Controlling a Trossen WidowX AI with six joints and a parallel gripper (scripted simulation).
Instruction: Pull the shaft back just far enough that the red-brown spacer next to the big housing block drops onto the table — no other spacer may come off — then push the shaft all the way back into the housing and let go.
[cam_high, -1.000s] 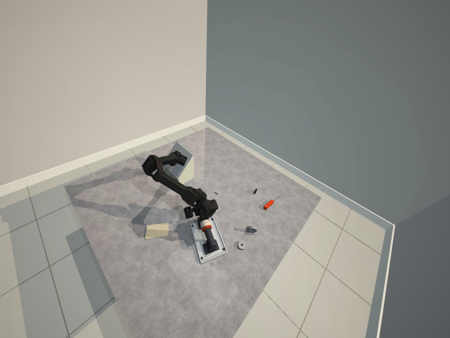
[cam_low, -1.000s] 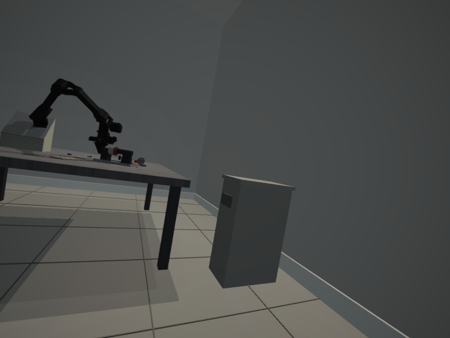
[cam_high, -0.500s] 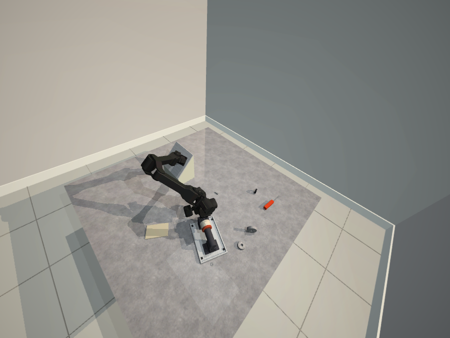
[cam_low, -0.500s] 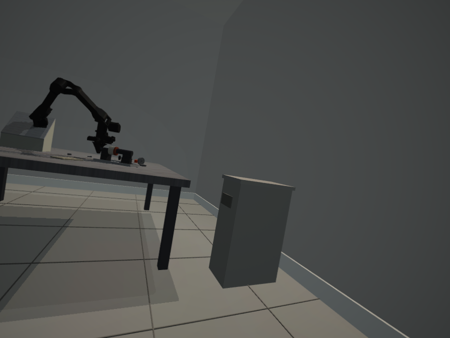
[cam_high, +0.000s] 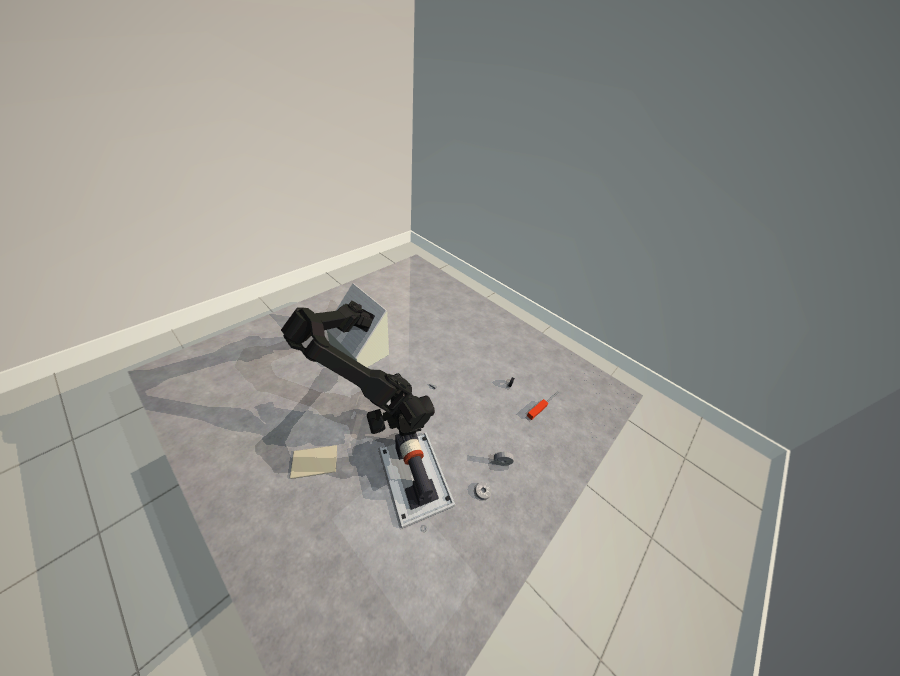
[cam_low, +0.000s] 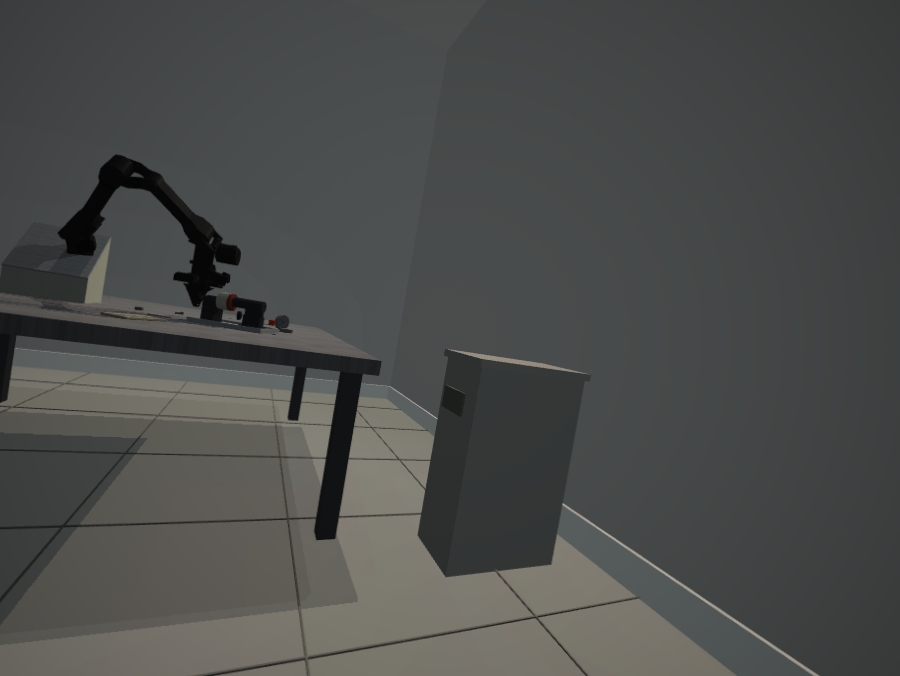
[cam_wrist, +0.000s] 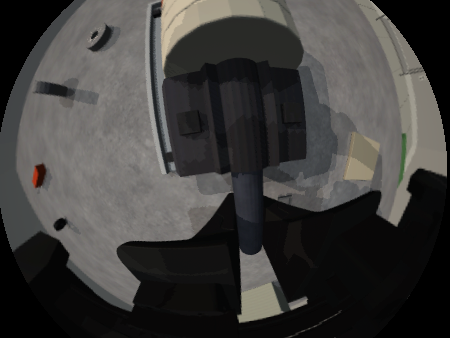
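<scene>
Now: gripper tip 6 cm short of the dark shaft, 3 cm to the left of it and 3 cm below it. From my gripper tip the other things lie so: black piece 16 cm ahead, 42 cm to the left, 3 cm below; then beige card 13 cm behind, 22 cm to the right, 4 cm below; then red-brown spacer 10 cm ahead, 6 cm to the right, 3 cm above.
</scene>
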